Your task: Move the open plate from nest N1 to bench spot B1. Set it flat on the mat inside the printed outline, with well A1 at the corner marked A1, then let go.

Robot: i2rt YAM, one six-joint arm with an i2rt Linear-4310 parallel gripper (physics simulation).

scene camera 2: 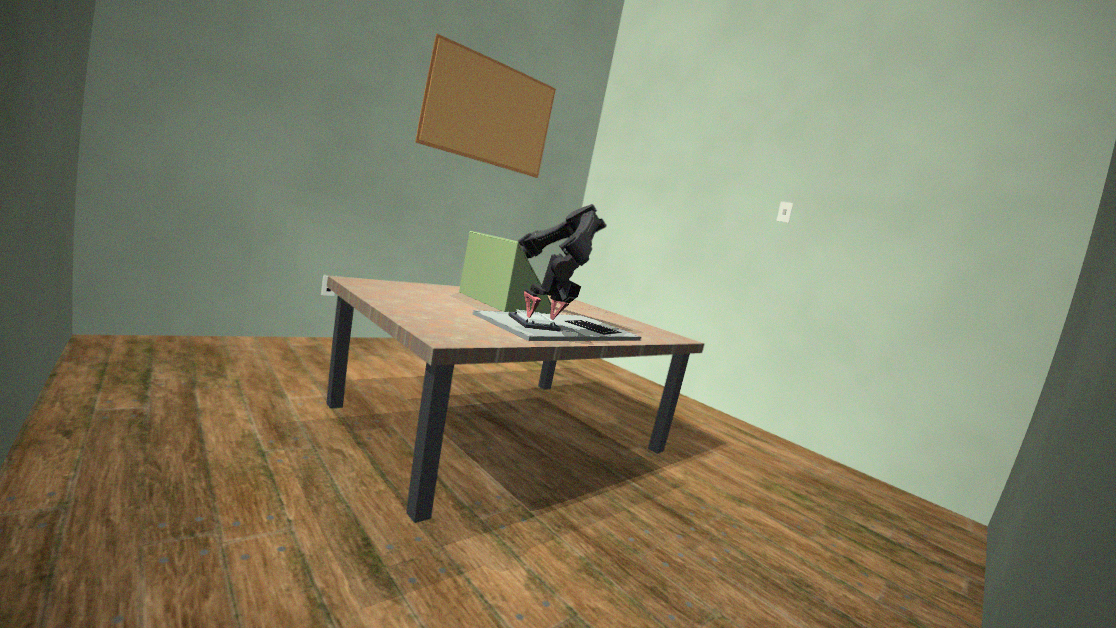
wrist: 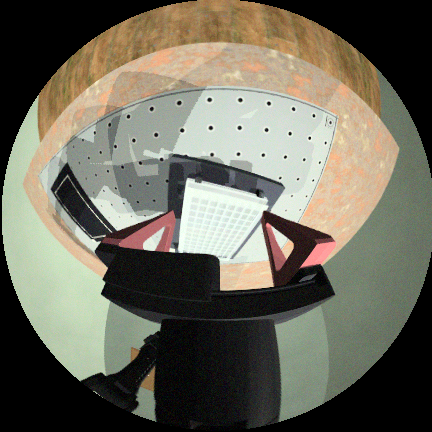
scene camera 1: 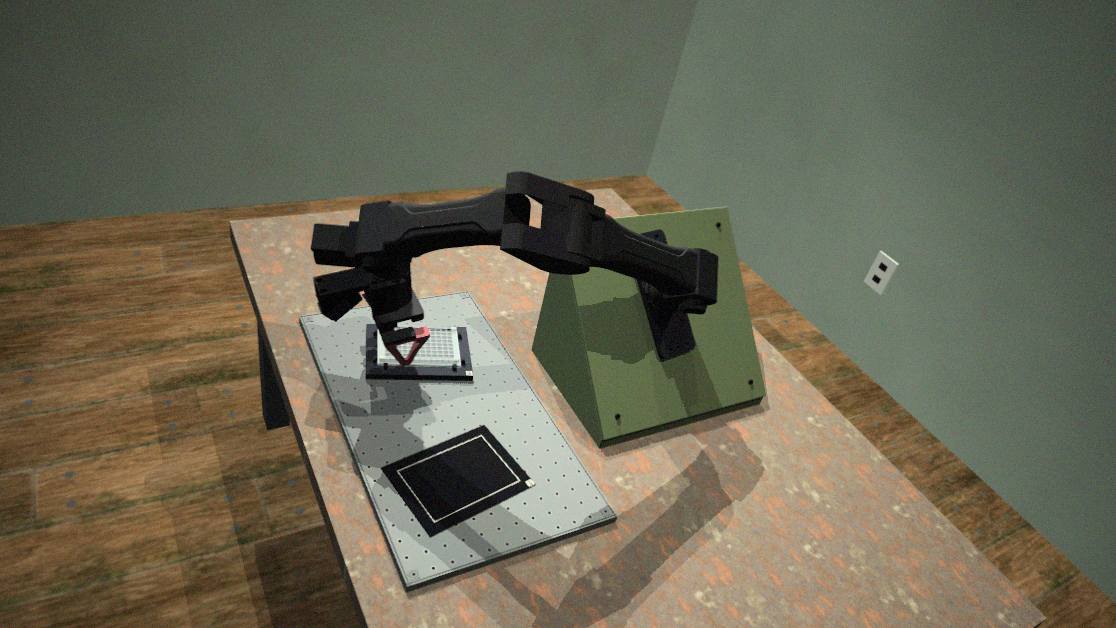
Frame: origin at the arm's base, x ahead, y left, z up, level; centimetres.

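Where they show: gripper, fingertip midpoint: (scene camera 2: 540, 318) (wrist: 217, 214) (scene camera 1: 396, 343); arm's base, link origin: (scene camera 2: 509, 262) (scene camera 1: 659, 294).
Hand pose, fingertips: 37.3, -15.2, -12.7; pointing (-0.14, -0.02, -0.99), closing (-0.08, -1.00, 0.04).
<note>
Each offset is from my fingertips to the centre of the thing, as dx, dy, dz. "*": to the spot under its first point. Level surfaces: height alone.
The open plate @(-3.5, +0.8, -0.6) (scene camera 1: 444, 343) (wrist: 222, 215), white with a grid of wells, sits flat in the dark nest N1 @(-3.5, +0.9, -1.4) (scene camera 1: 421, 375) (wrist: 176, 180). My gripper (scene camera 1: 408, 345) (scene camera 2: 542, 319) (wrist: 217, 214) is open over the plate, with one red fingertip beside each long side. In the wrist view a gap shows at the right finger; the left fingertip is close to the plate's edge. In scene view 1 the far finger is hidden. The black mat of B1 @(+1.3, +25.8, -2.4) (scene camera 1: 460, 478) (scene camera 2: 593, 326) (wrist: 80, 205) bears a white printed outline @(* -5.1, +20.3, -2.3) (scene camera 1: 482, 435) and a small pale corner tag @(* -7.2, +30.5, -2.3) (scene camera 1: 529, 482), its lettering too small to read.
A grey perforated board @(-2.4, +13.0, -3.1) (scene camera 1: 499, 406) (wrist: 225, 115) carries nest and mat on the speckled table @(dz -3.8) (scene camera 1: 819, 499) (scene camera 2: 390, 312). A green wedge-shaped mount (scene camera 1: 558, 351) (scene camera 2: 487, 269) stands beside the board and bears the black arm (scene camera 1: 460, 226) (scene camera 2: 577, 238). Small dark posts rise at the nest's edges.
</note>
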